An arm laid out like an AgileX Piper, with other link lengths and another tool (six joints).
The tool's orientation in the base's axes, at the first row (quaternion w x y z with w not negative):
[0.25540, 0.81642, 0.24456, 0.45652]
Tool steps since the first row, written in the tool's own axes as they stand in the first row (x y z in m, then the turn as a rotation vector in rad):
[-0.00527, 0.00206, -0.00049, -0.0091, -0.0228, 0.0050]
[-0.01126, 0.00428, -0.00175, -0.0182, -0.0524, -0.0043]
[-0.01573, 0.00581, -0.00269, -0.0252, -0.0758, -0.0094]
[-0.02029, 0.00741, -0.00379, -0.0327, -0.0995, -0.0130]
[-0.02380, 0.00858, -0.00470, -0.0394, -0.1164, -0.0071]
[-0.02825, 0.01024, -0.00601, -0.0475, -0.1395, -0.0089]
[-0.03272, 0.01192, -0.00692, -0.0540, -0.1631, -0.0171]
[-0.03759, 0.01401, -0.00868, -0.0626, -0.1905, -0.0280]
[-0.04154, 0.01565, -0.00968, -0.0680, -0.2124, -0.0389]
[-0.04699, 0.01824, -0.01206, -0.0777, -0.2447, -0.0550]
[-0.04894, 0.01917, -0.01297, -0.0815, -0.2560, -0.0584]
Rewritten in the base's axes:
[-0.00253, -0.00478, -0.00173, -0.0037, 0.0104, -0.0225]
[-0.00603, -0.00999, -0.00345, -0.0209, 0.0286, -0.0429]
[-0.00867, -0.01379, -0.00482, -0.0325, 0.0427, -0.0599]
[-0.01147, -0.01766, -0.00613, -0.0430, 0.0565, -0.0781]
[-0.01370, -0.02058, -0.00715, -0.0438, 0.0637, -0.0958]
[-0.01662, -0.02438, -0.00825, -0.0529, 0.0763, -0.1148]
[-0.01921, -0.02829, -0.00954, -0.0670, 0.0915, -0.1302]
[-0.02265, -0.03260, -0.01042, -0.0850, 0.1087, -0.1481]
[-0.02508, -0.03614, -0.01137, -0.1007, 0.1238, -0.1606]
[-0.02925, -0.04106, -0.01202, -0.1245, 0.1450, -0.1800]
[-0.03079, -0.04282, -0.01222, -0.1311, 0.1517, -0.1881]

